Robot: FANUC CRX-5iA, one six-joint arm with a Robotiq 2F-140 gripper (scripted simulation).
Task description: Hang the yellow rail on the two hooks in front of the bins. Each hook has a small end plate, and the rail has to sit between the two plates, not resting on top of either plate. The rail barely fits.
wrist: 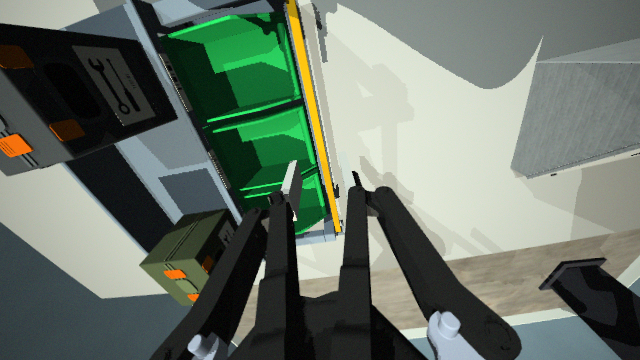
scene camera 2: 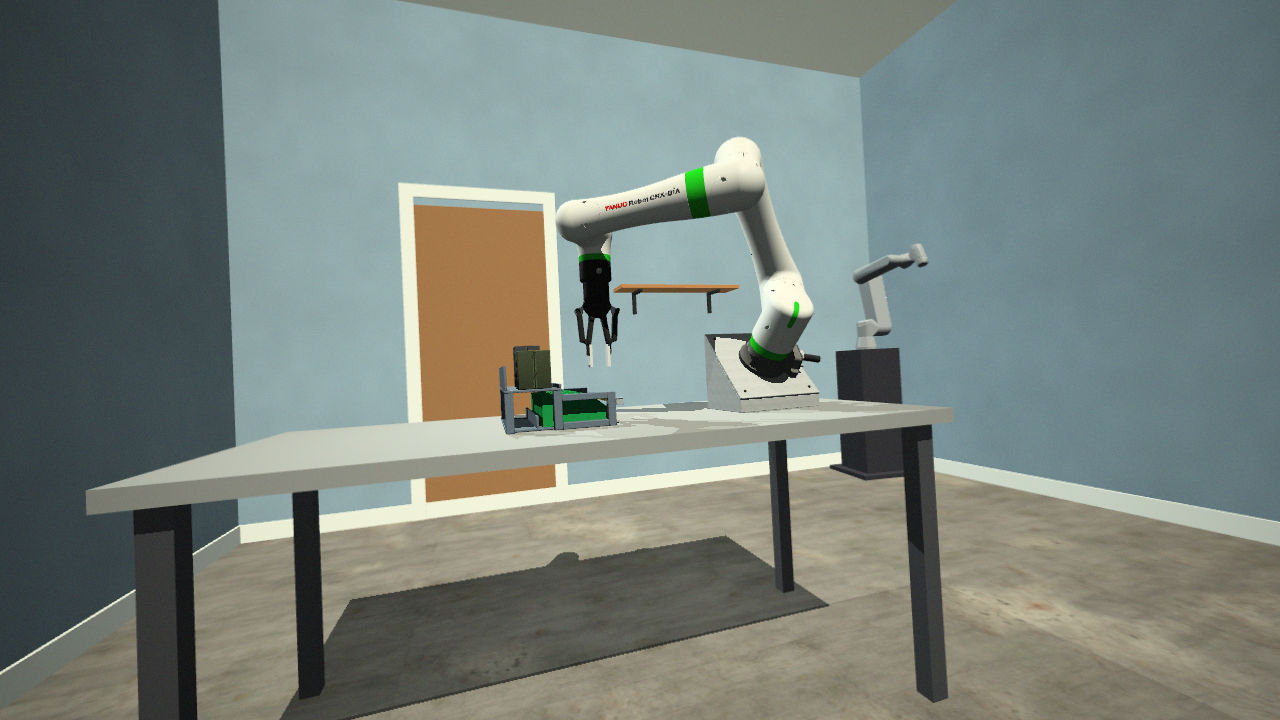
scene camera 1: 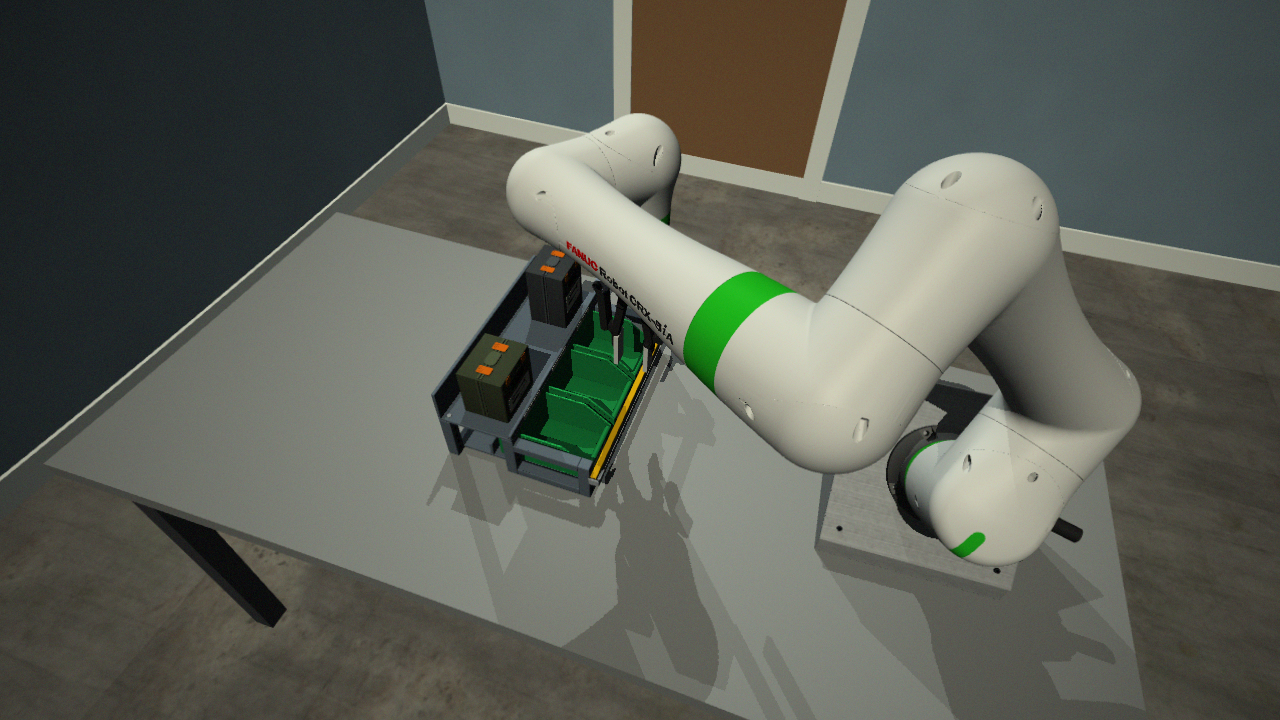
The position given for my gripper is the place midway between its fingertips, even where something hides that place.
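Note:
Yellow rail (scene camera 1: 596, 471). My gripper (scene camera 1: 632, 362). Also my gripper (scene camera 2: 599, 366). Wrist view too, my gripper (wrist: 319, 167).

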